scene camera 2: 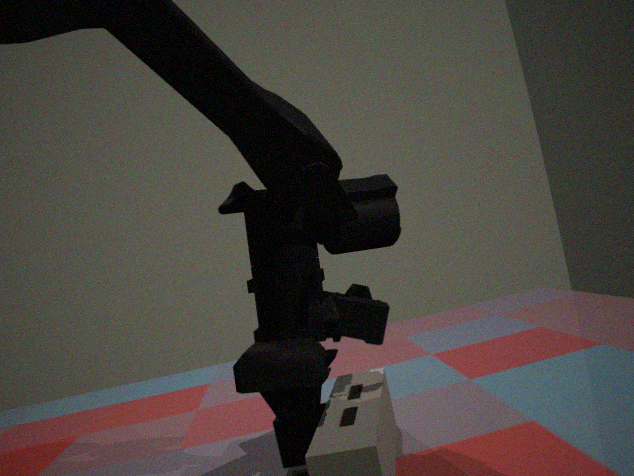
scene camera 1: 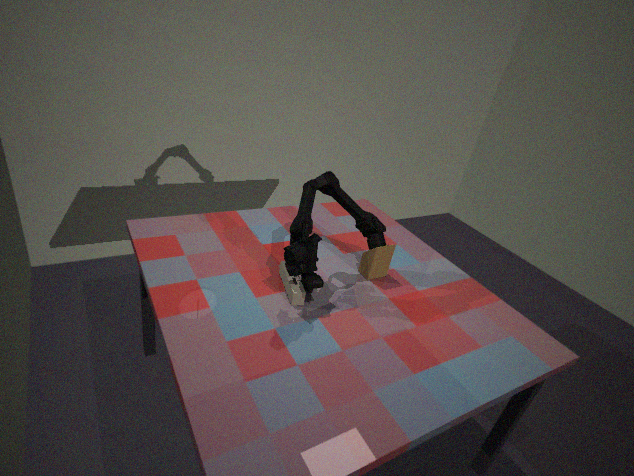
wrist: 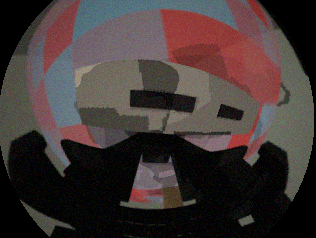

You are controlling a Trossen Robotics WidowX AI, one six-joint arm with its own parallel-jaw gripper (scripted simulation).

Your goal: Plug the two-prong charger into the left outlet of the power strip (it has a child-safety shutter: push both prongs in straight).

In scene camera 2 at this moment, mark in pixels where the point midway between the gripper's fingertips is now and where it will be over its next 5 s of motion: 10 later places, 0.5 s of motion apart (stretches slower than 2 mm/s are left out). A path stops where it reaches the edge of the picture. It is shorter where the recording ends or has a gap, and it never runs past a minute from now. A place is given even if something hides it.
The gripper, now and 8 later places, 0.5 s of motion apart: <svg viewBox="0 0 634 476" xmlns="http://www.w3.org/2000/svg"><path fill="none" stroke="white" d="M308 444L308 443L304 444L299 444L286 446L266 450L247 453L255 413L259 356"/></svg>
